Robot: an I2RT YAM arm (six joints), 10 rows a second.
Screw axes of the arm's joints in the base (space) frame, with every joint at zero. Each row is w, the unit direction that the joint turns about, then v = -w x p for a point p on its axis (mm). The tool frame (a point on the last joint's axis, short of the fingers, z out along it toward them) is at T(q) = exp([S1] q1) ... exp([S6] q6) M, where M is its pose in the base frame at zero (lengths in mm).
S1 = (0, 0, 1, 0.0, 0.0, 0.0)
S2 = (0, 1, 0, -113.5, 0.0, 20.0)
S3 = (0, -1, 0, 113.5, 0.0, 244.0)
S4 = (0, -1, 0, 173.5, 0.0, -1.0)
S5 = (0, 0, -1, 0.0, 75.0, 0.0)
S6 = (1, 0, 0, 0.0, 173.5, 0.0)
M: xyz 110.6 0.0 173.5 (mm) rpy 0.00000 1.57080 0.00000 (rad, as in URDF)
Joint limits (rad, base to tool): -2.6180..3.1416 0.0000..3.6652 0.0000..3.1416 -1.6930..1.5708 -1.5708..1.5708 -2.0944..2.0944
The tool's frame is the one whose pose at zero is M.
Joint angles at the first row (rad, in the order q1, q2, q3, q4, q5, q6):
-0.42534, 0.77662, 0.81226, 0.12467, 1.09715, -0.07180
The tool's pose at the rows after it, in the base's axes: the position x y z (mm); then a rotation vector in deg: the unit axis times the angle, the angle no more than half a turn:
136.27 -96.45 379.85 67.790 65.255 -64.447
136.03 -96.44 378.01 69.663 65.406 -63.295
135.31 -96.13 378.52 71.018 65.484 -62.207
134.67 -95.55 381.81 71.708 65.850 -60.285
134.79 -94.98 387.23 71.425 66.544 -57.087
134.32 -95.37 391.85 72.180 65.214 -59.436
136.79 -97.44 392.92 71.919 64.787 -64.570
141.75 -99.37 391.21 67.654 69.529 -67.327
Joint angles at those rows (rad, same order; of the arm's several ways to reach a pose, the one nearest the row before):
-0.42533, 0.78012, 0.83110, 0.04051, 1.09395, 0.00657
-0.42507, 0.78309, 0.84560, -0.02832, 1.10214, 0.07587
-0.42493, 0.78583, 0.86486, -0.08894, 1.10440, 0.13134
-0.42489, 0.79034, 0.89449, -0.15314, 1.08858, 0.18536
-0.42589, 0.79679, 0.92906, -0.20691, 1.04602, 0.23303
-0.42493, 0.80379, 0.94124, -0.18973, 1.08702, 0.20588
-0.42494, 0.81641, 0.92794, -0.10984, 1.14222, 0.10635
-0.42661, 0.82852, 0.91816, -0.07332, 1.10509, -0.00288

